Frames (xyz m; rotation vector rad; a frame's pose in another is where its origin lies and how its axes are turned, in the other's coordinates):
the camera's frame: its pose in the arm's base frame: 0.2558 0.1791 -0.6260 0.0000 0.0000 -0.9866
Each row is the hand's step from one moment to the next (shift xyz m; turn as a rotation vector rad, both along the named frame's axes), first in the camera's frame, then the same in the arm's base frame.
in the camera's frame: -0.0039 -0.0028 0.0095 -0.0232 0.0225 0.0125
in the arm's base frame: -0.0045 0.0017 0.0095 0.0060 0.0318 0.0125
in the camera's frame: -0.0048 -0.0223 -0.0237 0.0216 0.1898 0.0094
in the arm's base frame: -0.0212 -0.0083 -0.0237 0.1702 0.0867 0.0094
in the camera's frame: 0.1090 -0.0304 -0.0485 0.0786 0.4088 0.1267
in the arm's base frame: 0.0348 -0.1077 -0.0485 0.3844 0.1599 0.1267
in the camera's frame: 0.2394 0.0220 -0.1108 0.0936 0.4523 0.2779
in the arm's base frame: 0.1504 -0.1876 -0.1108 0.4289 0.1714 0.2779
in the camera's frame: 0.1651 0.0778 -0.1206 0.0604 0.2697 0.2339
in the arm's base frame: 0.1560 -0.0948 -0.1206 0.2583 0.0984 0.2339
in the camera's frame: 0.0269 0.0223 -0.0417 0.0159 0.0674 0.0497
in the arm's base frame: 0.0334 -0.0101 -0.0417 0.0650 0.0239 0.0497
